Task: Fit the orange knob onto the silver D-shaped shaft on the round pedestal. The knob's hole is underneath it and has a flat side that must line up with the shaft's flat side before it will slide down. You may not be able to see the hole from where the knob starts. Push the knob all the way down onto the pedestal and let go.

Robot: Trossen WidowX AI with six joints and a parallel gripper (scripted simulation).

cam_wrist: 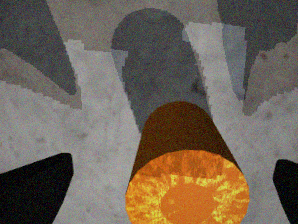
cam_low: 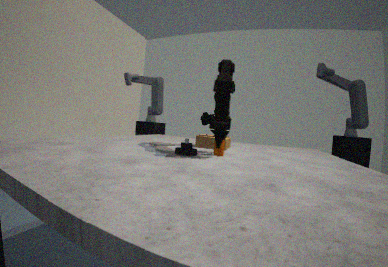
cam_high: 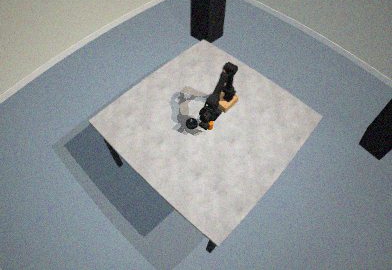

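Right now my gripper tip is 1 cm below the orange knob. Also, from my gripper tip: round black pedestal 11 cm to the right, 7 cm ahead.
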